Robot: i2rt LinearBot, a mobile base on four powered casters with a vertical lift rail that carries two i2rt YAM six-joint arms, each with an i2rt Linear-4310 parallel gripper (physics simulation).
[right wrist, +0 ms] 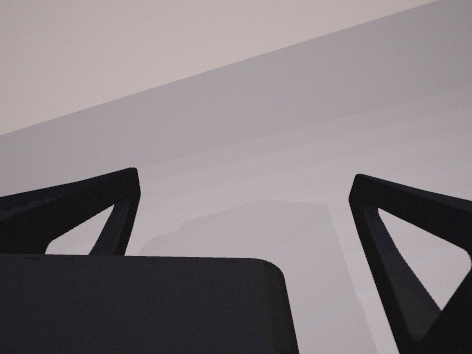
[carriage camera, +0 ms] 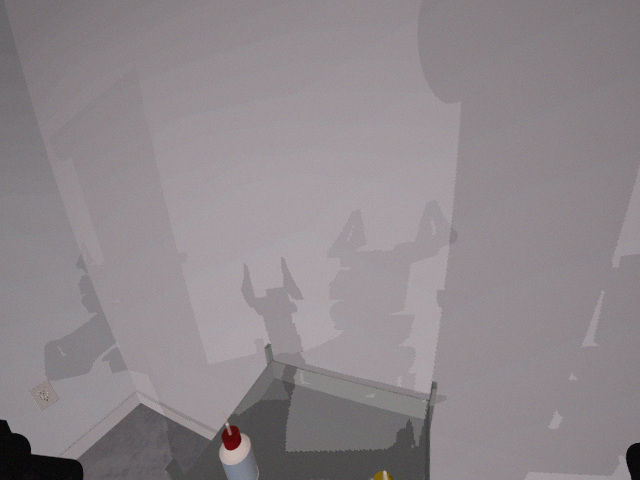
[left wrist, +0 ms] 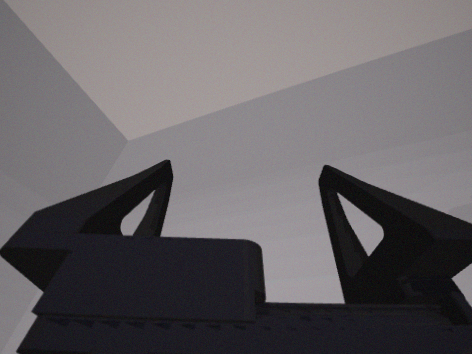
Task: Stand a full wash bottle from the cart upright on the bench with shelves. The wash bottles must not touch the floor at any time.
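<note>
A wash bottle with a red cap (carriage camera: 239,459) stands upright on the cart at the bottom of the carriage view, left of centre; its lower part is cut off. The yellow cap of a second bottle (carriage camera: 382,475) shows at the bottom edge, further right. The cart's grey top tray (carriage camera: 361,378) shows its back rim and corner posts. My left gripper (left wrist: 246,170) is open and empty, pointing at the wall and ceiling. My right gripper (right wrist: 246,183) is open and empty, also facing the wall. Neither gripper is near a bottle. The bench with shelves does not show in these views.
A wall rises directly behind the cart and meets another wall at the left, where a power outlet (carriage camera: 43,395) sits. Grey floor (carriage camera: 129,439) shows left of the cart. Dark arm parts (carriage camera: 41,462) show at the lower left and lower right corners. Shadows of the robot fall on the wall.
</note>
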